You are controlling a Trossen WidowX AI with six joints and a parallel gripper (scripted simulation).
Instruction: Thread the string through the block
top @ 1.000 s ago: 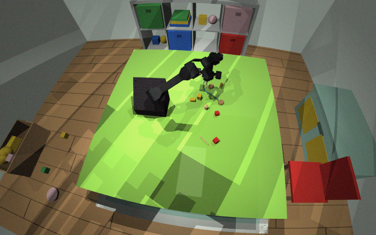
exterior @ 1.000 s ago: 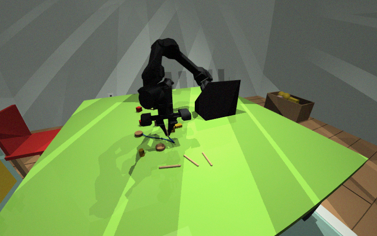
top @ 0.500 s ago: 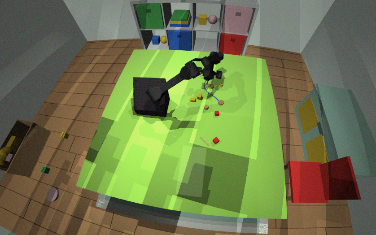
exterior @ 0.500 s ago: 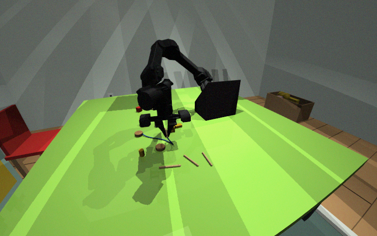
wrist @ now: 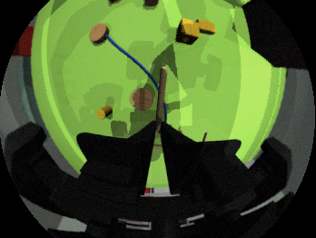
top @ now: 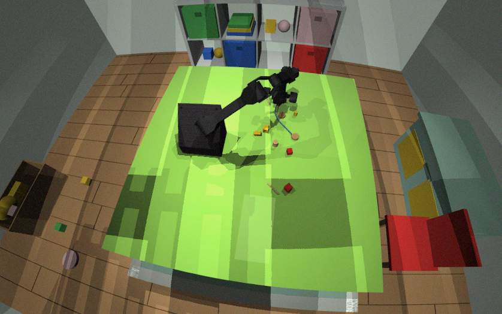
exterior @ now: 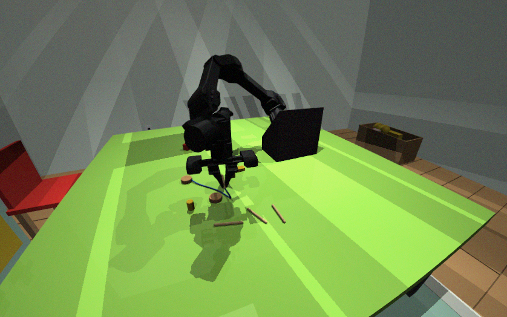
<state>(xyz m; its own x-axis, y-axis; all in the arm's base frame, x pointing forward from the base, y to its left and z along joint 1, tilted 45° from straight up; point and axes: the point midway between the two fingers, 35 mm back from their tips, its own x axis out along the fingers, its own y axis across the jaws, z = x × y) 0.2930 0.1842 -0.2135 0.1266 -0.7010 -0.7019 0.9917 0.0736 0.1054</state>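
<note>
My gripper tip is now 100 mm short of the yellow cylinder and 40 mm above it. From my gripper tip the other things lie so: round wooden button: 150 mm to the right, 120 mm ahead, 50 mm below; thin wooden stick: 10 mm to the right; brown cylinder: 230 mm to the right, 40 mm below, 30 mm ahead.
</note>
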